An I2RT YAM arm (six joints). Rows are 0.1 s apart.
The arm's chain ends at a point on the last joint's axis. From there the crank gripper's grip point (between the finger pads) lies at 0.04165 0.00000 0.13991 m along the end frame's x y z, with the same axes.
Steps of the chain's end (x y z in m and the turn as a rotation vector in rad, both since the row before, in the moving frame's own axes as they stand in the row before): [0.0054, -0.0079, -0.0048, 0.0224, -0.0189, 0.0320]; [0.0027, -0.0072, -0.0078, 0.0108, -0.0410, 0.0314]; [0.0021, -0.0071, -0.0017, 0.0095, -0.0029, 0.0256]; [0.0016, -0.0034, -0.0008, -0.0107, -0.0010, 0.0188]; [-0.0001, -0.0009, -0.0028, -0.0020, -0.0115, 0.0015]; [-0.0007, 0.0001, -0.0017, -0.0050, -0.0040, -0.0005]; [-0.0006, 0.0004, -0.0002, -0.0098, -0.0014, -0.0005]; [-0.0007, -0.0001, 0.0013, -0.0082, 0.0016, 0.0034]
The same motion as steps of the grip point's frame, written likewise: [0.0028, -0.0098, -0.0041, 0.0224, -0.0189, 0.0320]; [-0.0031, -0.0075, -0.0062, 0.0108, -0.0410, 0.0314]; [0.0017, -0.0074, -0.0016, 0.0095, -0.0029, 0.0256]; [0.0014, -0.0011, -0.0008, -0.0107, -0.0010, 0.0188]; [-0.0017, -0.0006, -0.0023, -0.0020, -0.0115, 0.0015]; [-0.0013, 0.0008, -0.0015, -0.0050, -0.0040, -0.0005]; [-0.0008, 0.0018, -0.0001, -0.0098, -0.0014, -0.0005]; [-0.0005, 0.0012, 0.0012, -0.0082, 0.0016, 0.0034]
